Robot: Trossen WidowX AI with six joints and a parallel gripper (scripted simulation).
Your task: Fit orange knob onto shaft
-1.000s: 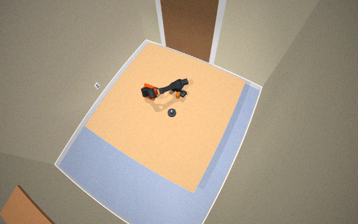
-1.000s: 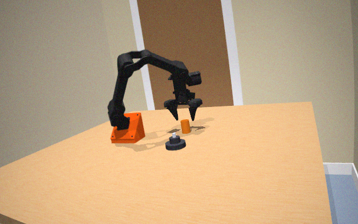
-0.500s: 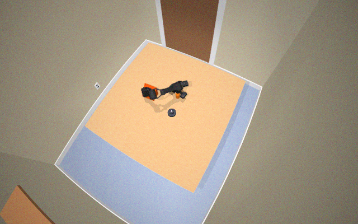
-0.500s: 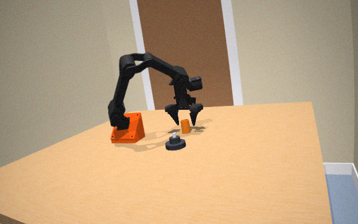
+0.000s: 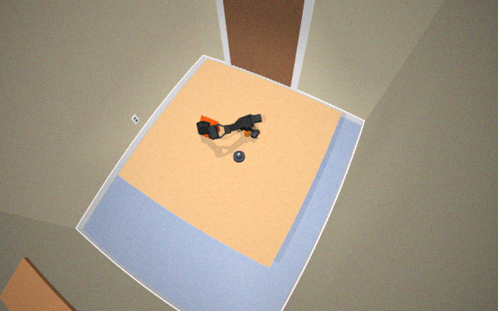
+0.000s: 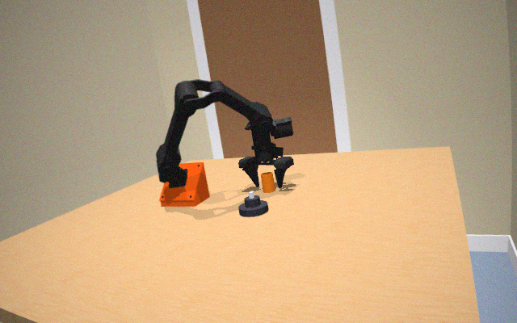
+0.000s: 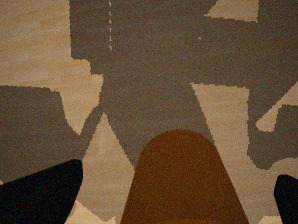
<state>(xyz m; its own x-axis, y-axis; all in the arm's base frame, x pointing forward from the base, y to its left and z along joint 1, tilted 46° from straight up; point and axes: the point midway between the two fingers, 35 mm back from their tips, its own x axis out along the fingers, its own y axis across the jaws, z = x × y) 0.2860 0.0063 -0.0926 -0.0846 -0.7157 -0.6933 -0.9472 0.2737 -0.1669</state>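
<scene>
Now: the round pedestal 1 cm ahead of my gripper tip, 19 cm to the right of it and 2 cm above it. The rest, counted from my gripper tip: orange knob: 3 cm above.
</scene>
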